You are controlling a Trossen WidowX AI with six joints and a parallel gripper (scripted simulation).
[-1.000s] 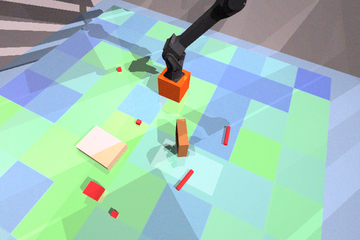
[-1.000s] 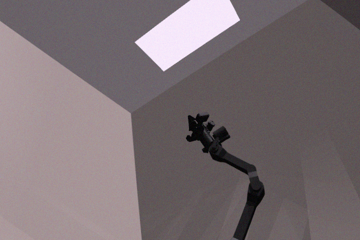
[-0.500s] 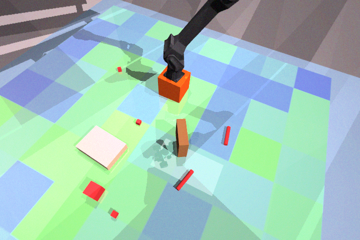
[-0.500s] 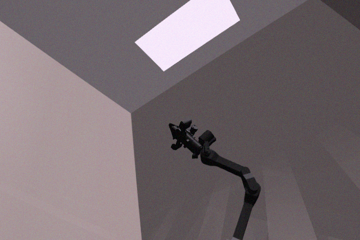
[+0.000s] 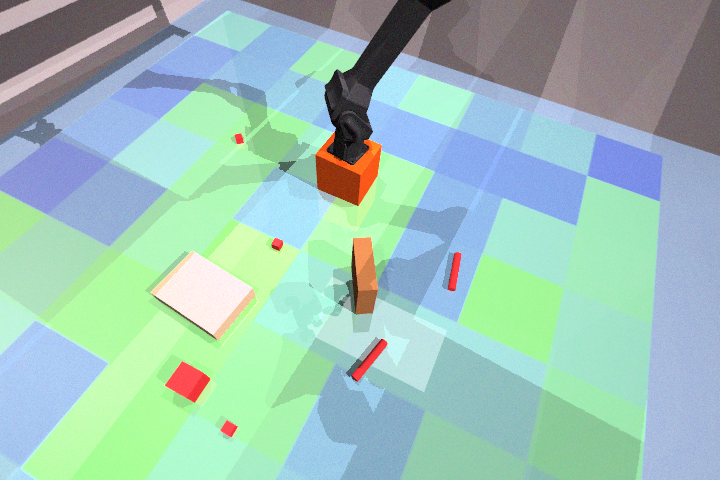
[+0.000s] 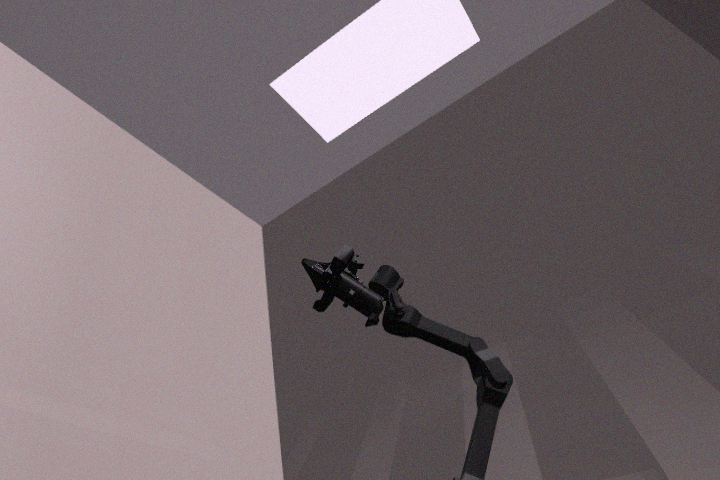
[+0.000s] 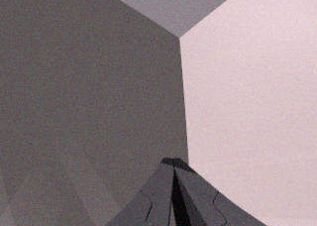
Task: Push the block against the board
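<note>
The orange square block lies 3 cm ahead of my gripper tip, 31 cm to the left of it and 73 cm below it. The rest, counted from my gripper tip: pale beige board (19 cm ahead, 9 cm to the left, 76 cm below).
</note>
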